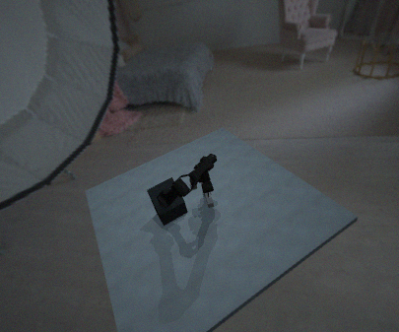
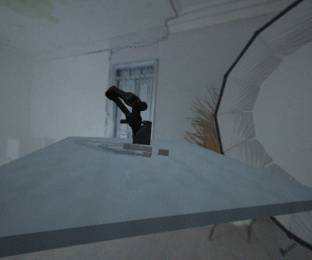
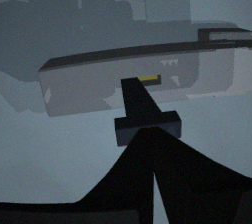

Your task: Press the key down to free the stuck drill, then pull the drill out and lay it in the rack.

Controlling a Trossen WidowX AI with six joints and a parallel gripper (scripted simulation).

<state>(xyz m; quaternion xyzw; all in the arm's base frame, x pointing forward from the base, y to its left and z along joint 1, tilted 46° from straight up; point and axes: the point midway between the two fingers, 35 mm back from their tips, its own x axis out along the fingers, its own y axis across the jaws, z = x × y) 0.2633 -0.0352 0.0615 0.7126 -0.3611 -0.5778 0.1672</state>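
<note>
My gripper tip is 1 cm short of the drill, 5 cm to the right of it and 8 cm above it. The rest, counted from my gripper tip: grey sleeve 3 cm to the left, 8 cm below.
</note>
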